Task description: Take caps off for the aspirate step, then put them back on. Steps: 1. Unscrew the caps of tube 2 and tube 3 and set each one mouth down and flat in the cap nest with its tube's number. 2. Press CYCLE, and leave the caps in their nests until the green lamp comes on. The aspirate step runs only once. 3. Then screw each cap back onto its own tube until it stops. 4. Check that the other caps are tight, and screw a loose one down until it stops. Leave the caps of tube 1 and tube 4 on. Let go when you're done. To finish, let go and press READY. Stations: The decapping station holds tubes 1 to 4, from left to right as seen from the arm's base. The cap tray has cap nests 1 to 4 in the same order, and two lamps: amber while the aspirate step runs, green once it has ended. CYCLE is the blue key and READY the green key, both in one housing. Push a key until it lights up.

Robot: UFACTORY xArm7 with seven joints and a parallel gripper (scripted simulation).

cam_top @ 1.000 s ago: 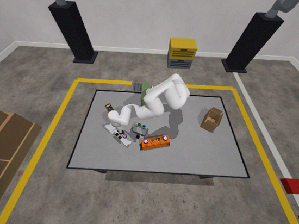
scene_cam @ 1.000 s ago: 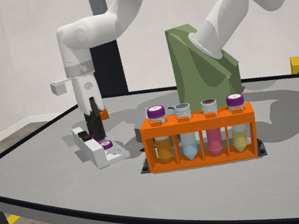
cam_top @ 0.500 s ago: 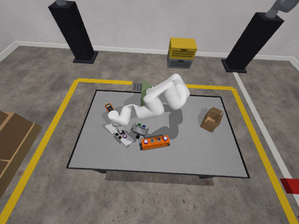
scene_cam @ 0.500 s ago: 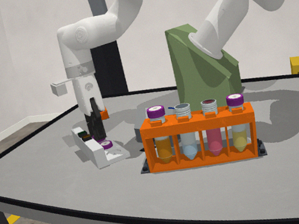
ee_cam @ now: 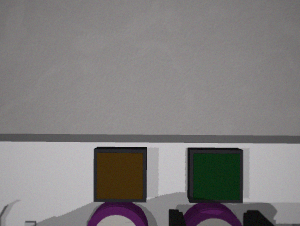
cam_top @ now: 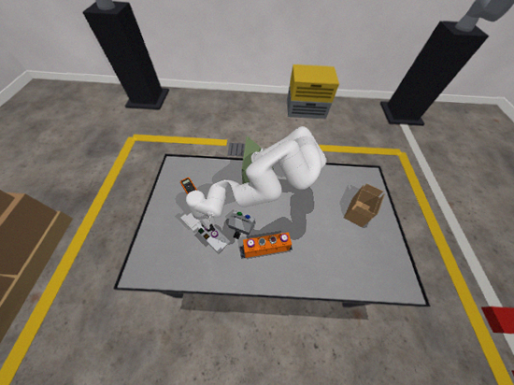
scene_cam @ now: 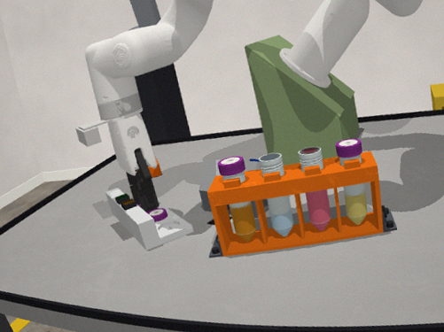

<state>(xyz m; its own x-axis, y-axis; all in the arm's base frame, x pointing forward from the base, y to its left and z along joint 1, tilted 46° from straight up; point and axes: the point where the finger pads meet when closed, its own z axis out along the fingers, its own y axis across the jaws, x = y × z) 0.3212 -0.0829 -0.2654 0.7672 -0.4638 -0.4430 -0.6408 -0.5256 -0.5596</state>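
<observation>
Now: the blue cycle key 50 mm behind my hand, 200 mm to the left of it and 30 mm above it. Also, from my hand: grey key housing 40 mm behind, 180 mm to the left, 20 mm above; then orange meter 240 mm behind, 150 mm to the right, 20 mm below; then green ready key 60 mm behind, 160 mm to the left, 30 mm above.
</observation>
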